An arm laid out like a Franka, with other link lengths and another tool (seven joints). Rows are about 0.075 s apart.
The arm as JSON. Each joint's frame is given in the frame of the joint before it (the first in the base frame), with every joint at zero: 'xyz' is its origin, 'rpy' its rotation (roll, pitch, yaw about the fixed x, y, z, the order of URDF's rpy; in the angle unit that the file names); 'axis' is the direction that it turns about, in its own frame. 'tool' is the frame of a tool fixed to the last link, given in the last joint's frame.
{
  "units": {
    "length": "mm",
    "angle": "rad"
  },
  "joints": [
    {
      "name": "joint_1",
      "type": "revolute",
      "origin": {
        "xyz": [
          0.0,
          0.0,
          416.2
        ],
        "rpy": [
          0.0,
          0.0,
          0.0
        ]
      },
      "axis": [
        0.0,
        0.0,
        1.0
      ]
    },
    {
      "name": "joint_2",
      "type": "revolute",
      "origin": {
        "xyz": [
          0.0,
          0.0,
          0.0
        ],
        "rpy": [
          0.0,
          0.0,
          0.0
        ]
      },
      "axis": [
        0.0,
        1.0,
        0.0
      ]
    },
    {
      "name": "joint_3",
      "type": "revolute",
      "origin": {
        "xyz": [
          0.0,
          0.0,
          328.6
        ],
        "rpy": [
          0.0,
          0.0,
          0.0
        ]
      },
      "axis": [
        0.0,
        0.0,
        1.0
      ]
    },
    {
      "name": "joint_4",
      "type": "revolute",
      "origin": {
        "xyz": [
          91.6,
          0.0,
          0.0
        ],
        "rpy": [
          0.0,
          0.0,
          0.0
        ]
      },
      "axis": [
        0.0,
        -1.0,
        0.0
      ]
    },
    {
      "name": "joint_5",
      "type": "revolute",
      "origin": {
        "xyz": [
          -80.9,
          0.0,
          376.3
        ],
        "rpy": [
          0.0,
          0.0,
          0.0
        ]
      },
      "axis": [
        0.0,
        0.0,
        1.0
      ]
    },
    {
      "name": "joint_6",
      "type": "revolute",
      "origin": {
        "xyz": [
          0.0,
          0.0,
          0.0
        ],
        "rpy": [
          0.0,
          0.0,
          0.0
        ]
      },
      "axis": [
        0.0,
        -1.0,
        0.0
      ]
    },
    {
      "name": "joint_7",
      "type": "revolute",
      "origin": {
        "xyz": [
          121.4,
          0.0,
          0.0
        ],
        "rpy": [
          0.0,
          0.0,
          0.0
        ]
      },
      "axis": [
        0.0,
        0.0,
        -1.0
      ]
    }
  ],
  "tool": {
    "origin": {
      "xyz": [
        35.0,
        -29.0,
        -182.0
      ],
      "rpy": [
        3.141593,
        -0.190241,
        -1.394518
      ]
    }
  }
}
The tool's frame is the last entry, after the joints.
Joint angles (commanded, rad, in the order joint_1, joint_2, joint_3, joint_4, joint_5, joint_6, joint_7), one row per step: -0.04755 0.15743 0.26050 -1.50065 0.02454 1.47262 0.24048; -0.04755 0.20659 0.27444 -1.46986 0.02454 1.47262 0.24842; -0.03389 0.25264 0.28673 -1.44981 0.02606 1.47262 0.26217; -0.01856 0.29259 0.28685 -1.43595 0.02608 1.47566 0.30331; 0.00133 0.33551 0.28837 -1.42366 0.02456 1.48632 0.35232; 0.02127 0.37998 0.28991 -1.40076 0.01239 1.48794 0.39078; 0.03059 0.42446 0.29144 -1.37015 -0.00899 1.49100 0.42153; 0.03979 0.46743 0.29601 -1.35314 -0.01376 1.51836 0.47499; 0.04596 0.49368 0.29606 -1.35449 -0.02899 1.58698 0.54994
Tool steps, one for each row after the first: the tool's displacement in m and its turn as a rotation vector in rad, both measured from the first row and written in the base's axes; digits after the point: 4 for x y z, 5 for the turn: 0.0105 0.0081 -0.0154 0.00987 0.01918 0.00446; 0.0165 0.0240 -0.0345 0.01754 0.04651 0.01519; 0.0210 0.0327 -0.0530 0.01346 0.07158 -0.01090; 0.0252 0.0452 -0.0737 0.00654 0.09380 -0.03920; 0.0299 0.0561 -0.0914 -0.00871 0.11231 -0.05566; 0.0384 0.0587 -0.1058 -0.02779 0.11849 -0.07487; 0.0460 0.0668 -0.1239 -0.03226 0.11934 -0.11707; 0.0578 0.0700 -0.1357 -0.04127 0.07920 -0.18815
